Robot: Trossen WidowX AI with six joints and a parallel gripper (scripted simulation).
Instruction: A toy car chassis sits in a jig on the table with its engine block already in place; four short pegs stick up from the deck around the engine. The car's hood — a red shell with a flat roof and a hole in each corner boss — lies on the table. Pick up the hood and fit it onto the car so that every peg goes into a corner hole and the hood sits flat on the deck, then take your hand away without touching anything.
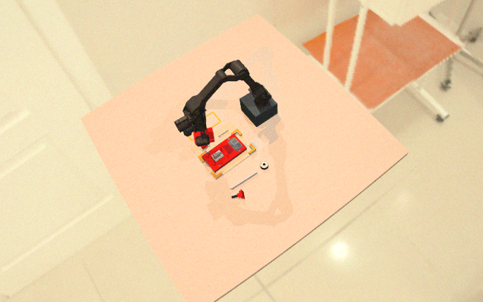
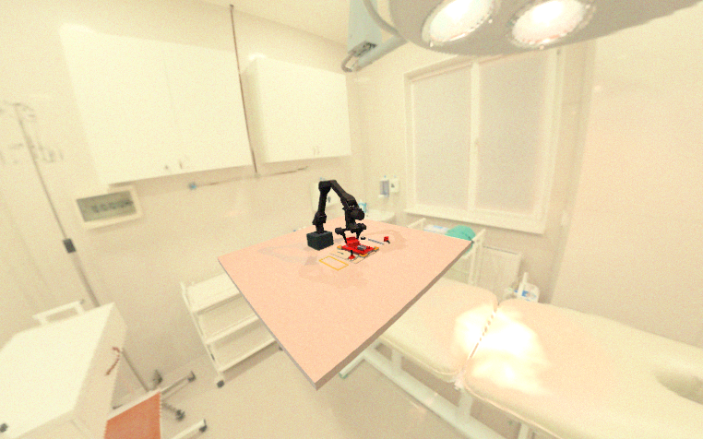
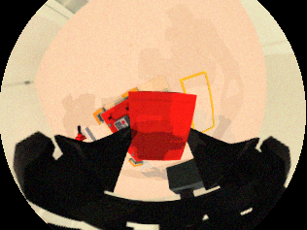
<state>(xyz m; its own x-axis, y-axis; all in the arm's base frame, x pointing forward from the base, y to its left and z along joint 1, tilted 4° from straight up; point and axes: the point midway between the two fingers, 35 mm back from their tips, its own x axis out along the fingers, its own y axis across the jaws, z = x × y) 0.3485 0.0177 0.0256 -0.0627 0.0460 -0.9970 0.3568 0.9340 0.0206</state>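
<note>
My gripper tip is 9 cm to the right of the grey engine block, 8 cm above it and 1 cm past it. From my gripper tip the other things lie so: thin axle rod 26 cm to the left, 10 cm below, 6 cm behind; then red hood right at my gripper tip; then wheel 25 cm to the left, 18 cm behind, 10 cm below.
</note>
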